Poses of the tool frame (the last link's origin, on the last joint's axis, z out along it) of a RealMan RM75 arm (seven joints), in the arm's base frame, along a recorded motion.
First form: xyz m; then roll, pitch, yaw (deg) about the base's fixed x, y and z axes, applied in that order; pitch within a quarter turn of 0, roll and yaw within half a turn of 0.
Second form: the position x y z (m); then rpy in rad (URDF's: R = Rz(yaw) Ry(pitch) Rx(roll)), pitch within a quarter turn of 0, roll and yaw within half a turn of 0. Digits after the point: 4 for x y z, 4 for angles.
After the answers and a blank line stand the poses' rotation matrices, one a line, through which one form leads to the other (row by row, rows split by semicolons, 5 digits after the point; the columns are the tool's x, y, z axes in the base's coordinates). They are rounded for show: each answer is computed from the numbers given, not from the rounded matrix.
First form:
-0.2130, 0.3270, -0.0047, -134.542, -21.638, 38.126
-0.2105, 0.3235, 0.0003, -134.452, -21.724, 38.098
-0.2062, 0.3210, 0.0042, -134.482, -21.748, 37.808
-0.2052, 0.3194, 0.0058, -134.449, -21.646, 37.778
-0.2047, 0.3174, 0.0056, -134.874, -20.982, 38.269
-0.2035, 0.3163, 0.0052, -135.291, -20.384, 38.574
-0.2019, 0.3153, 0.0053, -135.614, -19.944, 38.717
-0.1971, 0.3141, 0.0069, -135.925, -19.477, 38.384
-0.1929, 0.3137, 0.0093, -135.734, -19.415, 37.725
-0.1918, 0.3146, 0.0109, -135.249, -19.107, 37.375
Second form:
-0.2130, 0.3270, -0.0047, -2.3482, -0.3777, 0.6654
-0.2105, 0.3235, 0.0003, -2.3466, -0.3792, 0.6649
-0.2062, 0.3210, 0.0042, -2.3472, -0.3796, 0.6599
-0.2052, 0.3194, 0.0058, -2.3466, -0.3778, 0.6594
-0.2047, 0.3174, 0.0056, -2.3540, -0.3662, 0.6679
-0.2035, 0.3163, 0.0052, -2.3613, -0.3558, 0.6732
-0.2019, 0.3153, 0.0053, -2.3669, -0.3481, 0.6757
-0.1971, 0.3141, 0.0069, -2.3723, -0.3399, 0.6699
-0.1929, 0.3137, 0.0093, -2.3690, -0.3389, 0.6584
-0.1918, 0.3146, 0.0109, -2.3605, -0.3335, 0.6523

0.73122 0.63980 -0.23657; 0.57389 -0.38952 0.72036; 0.36874 -0.66251 -0.65200
0.73107 0.64003 -0.23646; 0.57319 -0.38809 0.72169; 0.37014 -0.66314 -0.65057
0.73383 0.63839 -0.23225; 0.56938 -0.39153 0.72284; 0.37053 -0.66269 -0.65081
0.73465 0.63712 -0.23316; 0.56940 -0.39217 0.72248; 0.36887 -0.66353 -0.65089
0.73305 0.63621 -0.24056; 0.57829 -0.39677 0.71285; 0.35807 -0.66167 -0.65877
0.73285 0.63470 -0.24513; 0.58448 -0.40283 0.70435; 0.34831 -0.65945 -0.66619
0.73345 0.63315 -0.24731; 0.58796 -0.40836 0.69824; 0.34110 -0.65754 -0.67178
0.73901 0.62790 -0.24415; 0.58540 -0.41914 0.69400; 0.33343 -0.65579 -0.67732
0.74598 0.62168 -0.23880; 0.57708 -0.42444 0.69773; 0.33241 -0.65830 -0.67539
0.75090 0.61423 -0.24263; 0.57359 -0.42447 0.70059; 0.32733 -0.66524 -0.67105

